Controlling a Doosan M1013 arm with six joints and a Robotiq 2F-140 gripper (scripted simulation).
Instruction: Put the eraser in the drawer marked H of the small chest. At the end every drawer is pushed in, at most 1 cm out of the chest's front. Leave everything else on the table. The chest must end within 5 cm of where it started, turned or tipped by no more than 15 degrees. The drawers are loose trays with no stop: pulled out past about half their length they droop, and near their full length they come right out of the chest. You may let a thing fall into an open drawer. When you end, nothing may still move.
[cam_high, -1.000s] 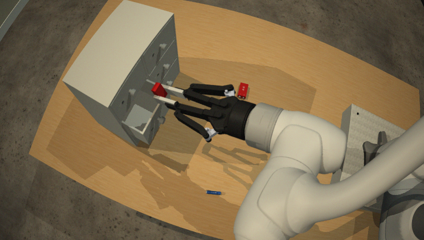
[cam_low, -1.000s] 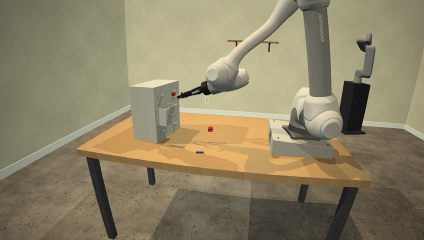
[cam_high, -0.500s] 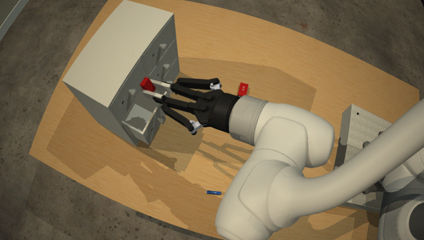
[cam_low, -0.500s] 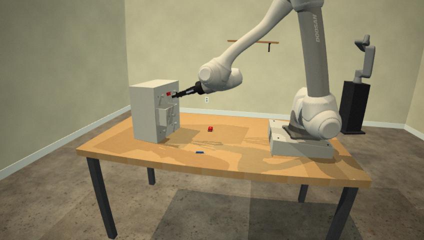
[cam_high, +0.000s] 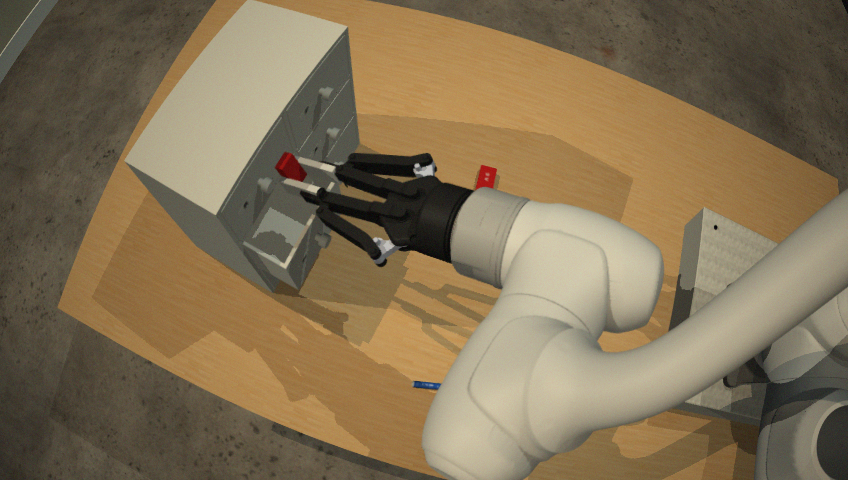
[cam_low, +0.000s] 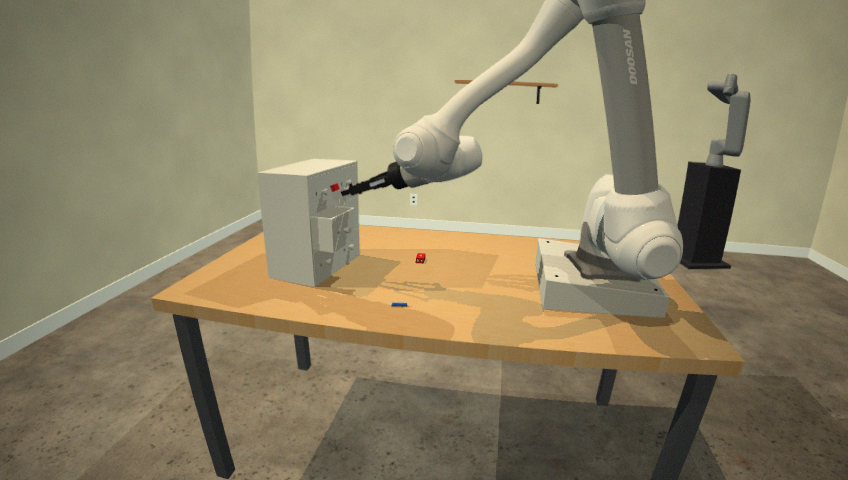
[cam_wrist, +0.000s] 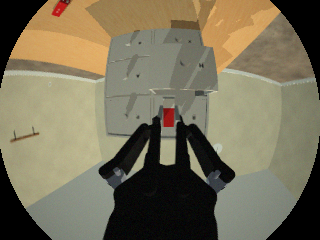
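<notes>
Right now my hand is 20 mm short of the eraser, 20 mm above it and 10 mm to the left of it. The rest, counted from my hand: thin blue pen (260 mm below, 190 mm to the left, 160 mm behind).
</notes>
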